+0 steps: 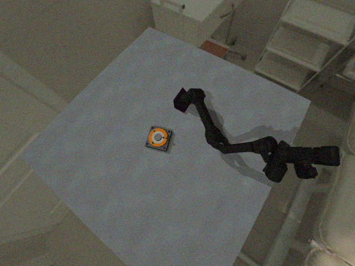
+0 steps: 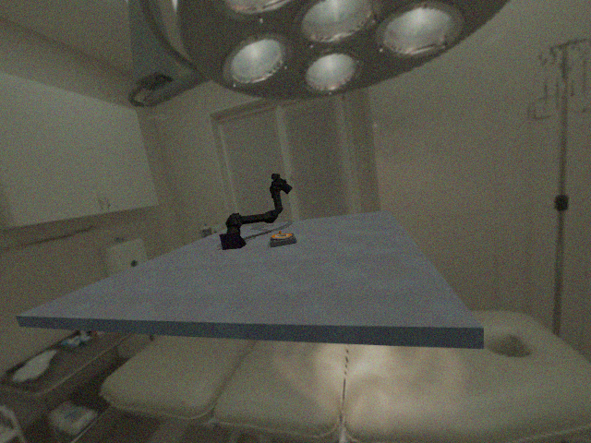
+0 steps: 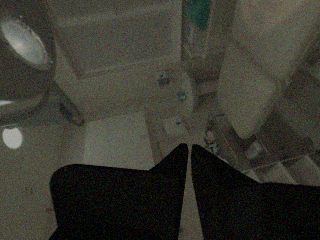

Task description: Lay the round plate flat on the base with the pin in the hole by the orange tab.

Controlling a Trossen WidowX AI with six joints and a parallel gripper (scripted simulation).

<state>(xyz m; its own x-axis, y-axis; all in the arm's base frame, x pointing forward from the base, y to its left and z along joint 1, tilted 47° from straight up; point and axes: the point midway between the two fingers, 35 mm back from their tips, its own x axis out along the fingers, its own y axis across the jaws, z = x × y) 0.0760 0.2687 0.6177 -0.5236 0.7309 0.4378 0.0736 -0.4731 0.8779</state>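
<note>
Now: the square grey base 220 mm ahead of my gripper tip, 660 mm to the right of it and 240 mm below it.
</note>
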